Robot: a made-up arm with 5 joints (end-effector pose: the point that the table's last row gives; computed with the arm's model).
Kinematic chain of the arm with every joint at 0, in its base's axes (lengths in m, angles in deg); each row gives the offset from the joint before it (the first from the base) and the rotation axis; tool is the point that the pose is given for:
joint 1: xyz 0 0 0.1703 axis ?
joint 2: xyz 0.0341 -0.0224 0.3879 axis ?
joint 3: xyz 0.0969 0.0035 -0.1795 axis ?
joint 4: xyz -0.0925 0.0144 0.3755 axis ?
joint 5: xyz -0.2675 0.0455 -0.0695 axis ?
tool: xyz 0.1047 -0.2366 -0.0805
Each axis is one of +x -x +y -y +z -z.
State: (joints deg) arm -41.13 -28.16 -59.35 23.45 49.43
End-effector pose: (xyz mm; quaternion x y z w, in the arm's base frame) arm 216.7 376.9 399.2 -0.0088 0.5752 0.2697 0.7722
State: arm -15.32 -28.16 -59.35 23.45 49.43
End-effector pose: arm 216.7 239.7 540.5 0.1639 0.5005 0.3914 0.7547
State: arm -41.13 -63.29 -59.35 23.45 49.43
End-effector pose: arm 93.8 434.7 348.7 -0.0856 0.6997 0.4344 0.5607
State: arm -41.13 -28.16 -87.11 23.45 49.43
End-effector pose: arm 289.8 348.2 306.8 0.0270 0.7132 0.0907 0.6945
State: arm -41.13 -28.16 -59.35 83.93 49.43
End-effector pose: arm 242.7 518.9 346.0 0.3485 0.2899 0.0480 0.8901
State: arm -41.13 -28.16 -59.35 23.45 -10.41
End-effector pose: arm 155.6 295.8 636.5 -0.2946 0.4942 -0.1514 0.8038
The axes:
joint 1: +x
joint 2: -z
joint 3: -y
joint 4: +x
joint 5: +z

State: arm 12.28 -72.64 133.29 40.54 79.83
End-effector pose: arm -174.2 -8.6 68.6 -0.0590 0.9099 -0.3415 0.2281
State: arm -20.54 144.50 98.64 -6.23 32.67
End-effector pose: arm 73.1 125.0 155.8 -0.8047 -0.0838 -0.5561 0.1902
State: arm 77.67 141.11 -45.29 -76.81 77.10
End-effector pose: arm -187.9 -462.1 205.2 0.8323 0.4582 0.1372 0.2800
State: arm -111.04 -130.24 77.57 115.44 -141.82
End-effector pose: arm 363.5 -30.1 758.5 -0.5225 0.7950 -0.3011 0.0652
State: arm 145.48 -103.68 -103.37 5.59 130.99
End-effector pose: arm -362.9 -465.0 13.0 0.1755 0.3183 -0.8889 0.2790
